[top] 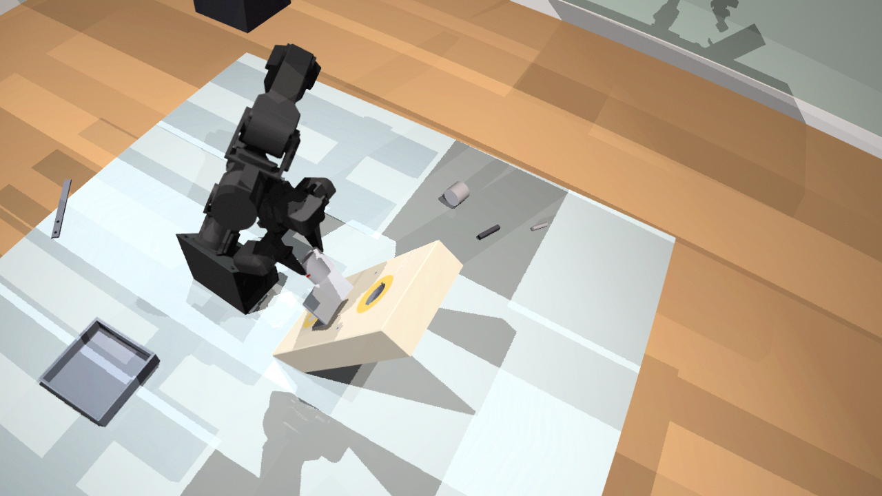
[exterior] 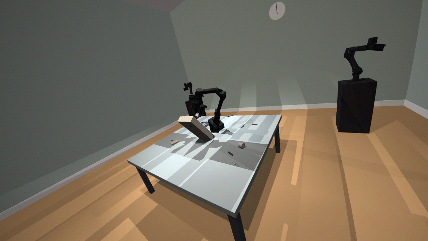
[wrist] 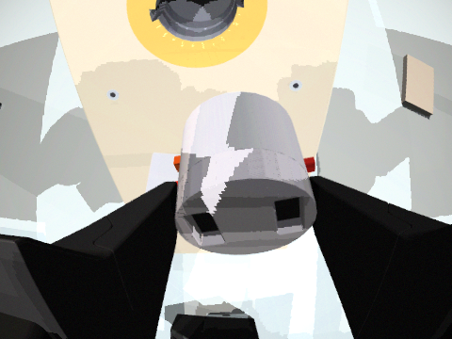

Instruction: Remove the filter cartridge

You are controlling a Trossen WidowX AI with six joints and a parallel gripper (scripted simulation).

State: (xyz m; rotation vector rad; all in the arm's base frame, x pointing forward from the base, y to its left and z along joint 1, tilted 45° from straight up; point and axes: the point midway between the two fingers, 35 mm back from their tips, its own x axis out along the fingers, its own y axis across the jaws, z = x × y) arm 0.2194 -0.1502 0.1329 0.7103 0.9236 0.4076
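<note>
Now: gripper tip 310 mm past the tray, 270 mm to the left of it and 260 mm above it. Round my gripper tip: beige service panel (110 mm below, 70 mm ahead, 20 mm to the left); then round filter cartridge (right at my gripper tip).
</note>
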